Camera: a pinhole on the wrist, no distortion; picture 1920 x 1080 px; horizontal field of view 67.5 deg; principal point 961.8 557.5 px. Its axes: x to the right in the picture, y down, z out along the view. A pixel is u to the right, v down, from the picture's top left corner.
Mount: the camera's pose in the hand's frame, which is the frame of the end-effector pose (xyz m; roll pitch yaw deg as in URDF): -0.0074 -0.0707 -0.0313 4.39 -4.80 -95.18
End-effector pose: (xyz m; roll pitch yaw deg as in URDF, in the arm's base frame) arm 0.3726 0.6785 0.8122 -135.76 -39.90 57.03
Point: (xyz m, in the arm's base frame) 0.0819 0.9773 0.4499
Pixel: 1078 273
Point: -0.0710 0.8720 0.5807
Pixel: 1721 77
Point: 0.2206 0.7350 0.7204
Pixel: 1211 46
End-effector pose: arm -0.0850 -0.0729 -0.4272 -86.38 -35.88 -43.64
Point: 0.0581 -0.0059 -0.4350
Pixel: 104 971
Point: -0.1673 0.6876 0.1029
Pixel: outside the picture
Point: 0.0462 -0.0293 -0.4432
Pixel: outside the picture
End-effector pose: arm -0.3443 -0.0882 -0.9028 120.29 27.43 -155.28
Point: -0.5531 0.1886 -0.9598
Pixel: 98 996
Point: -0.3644 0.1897 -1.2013
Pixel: 1300 897
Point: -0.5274 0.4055 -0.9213
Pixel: 256 539
